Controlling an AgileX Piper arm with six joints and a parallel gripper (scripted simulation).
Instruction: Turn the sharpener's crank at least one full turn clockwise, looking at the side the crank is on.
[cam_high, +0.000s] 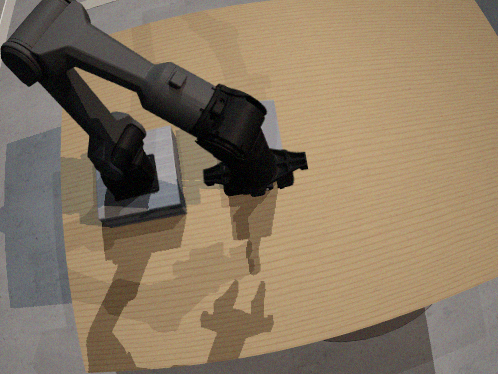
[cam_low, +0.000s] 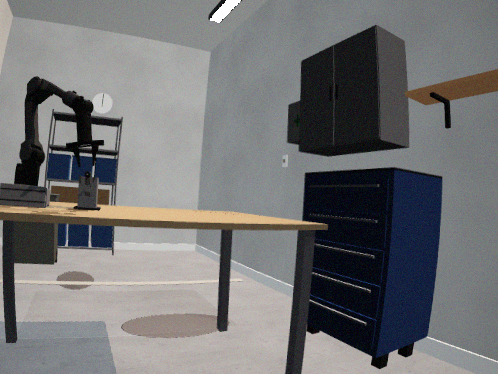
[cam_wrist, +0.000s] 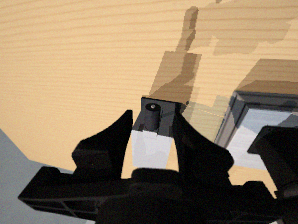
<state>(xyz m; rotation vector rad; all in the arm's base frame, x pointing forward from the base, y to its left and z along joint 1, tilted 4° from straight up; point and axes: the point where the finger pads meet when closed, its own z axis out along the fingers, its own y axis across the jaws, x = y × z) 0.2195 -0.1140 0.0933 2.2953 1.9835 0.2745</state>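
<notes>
The crank knob is 30 mm below my hand, 20 mm to the left of it and 10 mm ahead of it.
</notes>
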